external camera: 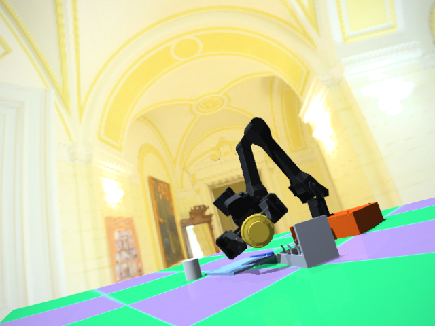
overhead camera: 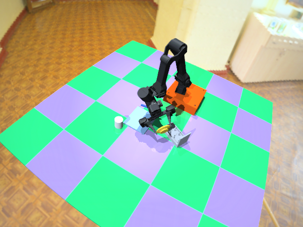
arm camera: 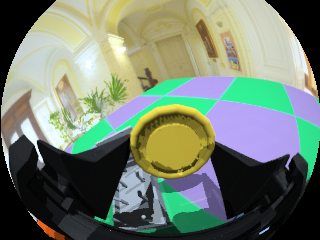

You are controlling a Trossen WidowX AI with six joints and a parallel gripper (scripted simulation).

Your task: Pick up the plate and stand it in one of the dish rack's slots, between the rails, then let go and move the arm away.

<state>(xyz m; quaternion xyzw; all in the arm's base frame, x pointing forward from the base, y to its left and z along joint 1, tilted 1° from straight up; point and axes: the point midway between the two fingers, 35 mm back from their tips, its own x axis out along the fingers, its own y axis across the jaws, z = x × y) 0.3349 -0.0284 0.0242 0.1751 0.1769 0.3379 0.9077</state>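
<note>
Right now my gripper tip is 60 mm past the grey dish rack, 60 mm above it and 50 mm to the right of it. From my gripper tip the other things lie so: yellow plate 10 mm behind; then light blue mat 140 mm to the right, 80 mm below, 80 mm behind; then white cup 240 mm to the right, 60 mm below, 10 mm ahead.
</note>
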